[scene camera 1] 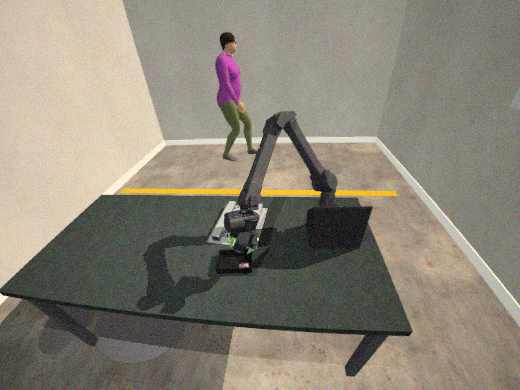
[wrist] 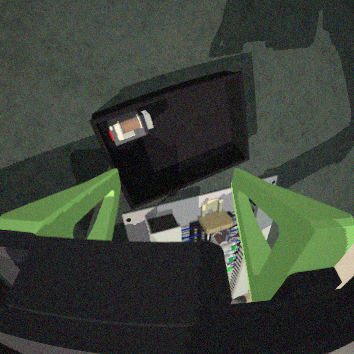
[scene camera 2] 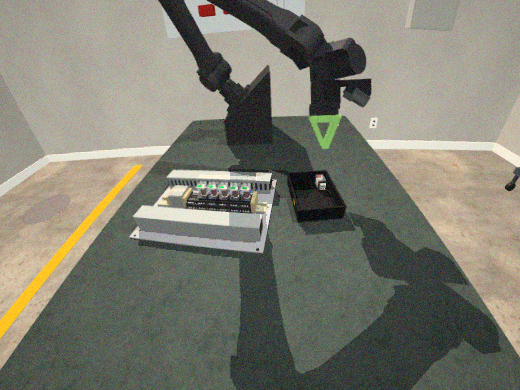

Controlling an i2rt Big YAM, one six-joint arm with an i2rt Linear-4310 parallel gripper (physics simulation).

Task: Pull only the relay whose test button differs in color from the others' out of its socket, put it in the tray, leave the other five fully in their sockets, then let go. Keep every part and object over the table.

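Places are measured from the arm's base along level axes (x back, y right, z up), in metres.
Pixels of known places: gripper, fingertip midpoint: [wrist: 175, 176] [scene camera 2: 324, 147]; arm's base, origin of the base link: [scene camera 1: 328, 209] [scene camera 2: 240, 99].
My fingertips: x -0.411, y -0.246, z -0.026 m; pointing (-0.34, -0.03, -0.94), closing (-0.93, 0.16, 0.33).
Ahead of a thing's pixels: the offset from my fingertips to its top centre. "spot": to the spot under its first point.
The relay with the red test button @(dx +0.011, dy -0.005, dz -0.097 m) [scene camera 2: 320, 181] [wrist: 130, 127] lies inside the black tray @(dx -0.039, dy +0.024, dz -0.093 m) [scene camera 2: 321, 216] [wrist: 187, 186], near one end and against or close to its wall. It also shows as a small pale patch @(spot: dx +0.013, dy -0.008, dz -0.098 m) [scene camera 1: 244, 265] in scene camera 1. My gripper [scene camera 2: 325, 146] [wrist: 175, 176] is open and empty, its green fingers above the tray and apart from the relay. Several relays with green test buttons @(dx -0.065, dy +0.246, dz -0.058 m) [scene camera 2: 224, 190] stand in a row in their sockets on the panel; in the wrist view they are partly hidden behind a finger.
The light grey panel @(dx -0.059, dy +0.292, dz -0.117 m) [scene camera 2: 200, 242] lies beside the tray, with a white duct @(dx -0.143, dy +0.303, dz -0.085 m) [scene camera 2: 197, 220] along each long side of the relay row. The black arm base plate [scene camera 1: 337, 227] stands at the table's far side. A person [scene camera 1: 229, 80] is on the floor beyond the table.
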